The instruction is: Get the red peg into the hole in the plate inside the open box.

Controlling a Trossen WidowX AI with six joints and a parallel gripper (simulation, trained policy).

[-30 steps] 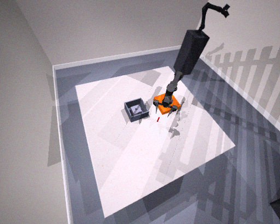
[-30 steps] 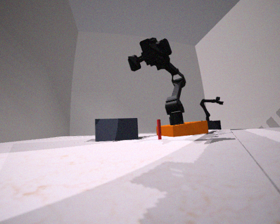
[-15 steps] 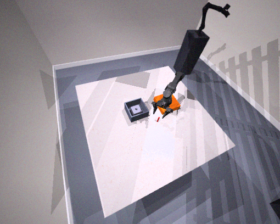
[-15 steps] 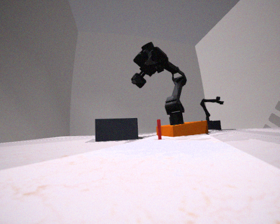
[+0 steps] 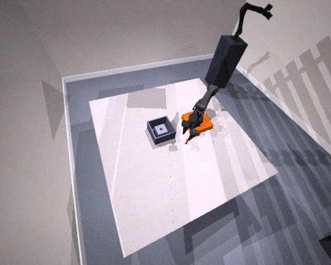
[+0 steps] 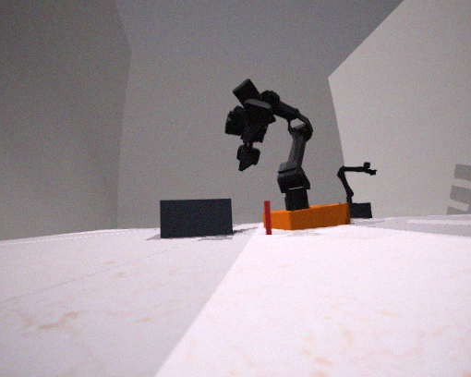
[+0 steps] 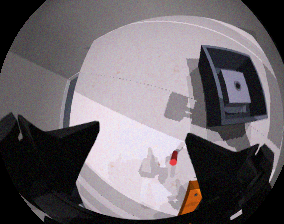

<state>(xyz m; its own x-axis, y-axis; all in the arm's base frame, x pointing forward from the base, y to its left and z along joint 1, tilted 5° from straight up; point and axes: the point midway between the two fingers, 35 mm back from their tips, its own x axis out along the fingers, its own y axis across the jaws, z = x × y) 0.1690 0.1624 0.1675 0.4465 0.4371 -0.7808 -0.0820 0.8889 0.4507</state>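
Right now the red peg is 6 cm behind my gripper tip, 3 cm to the right of it and 14 cm below it. From my gripper tip the other things lie so: grey box 14 cm ahead, 19 cm to the right, 15 cm below; then light plate 14 cm ahead, 19 cm to the right, 13 cm below.
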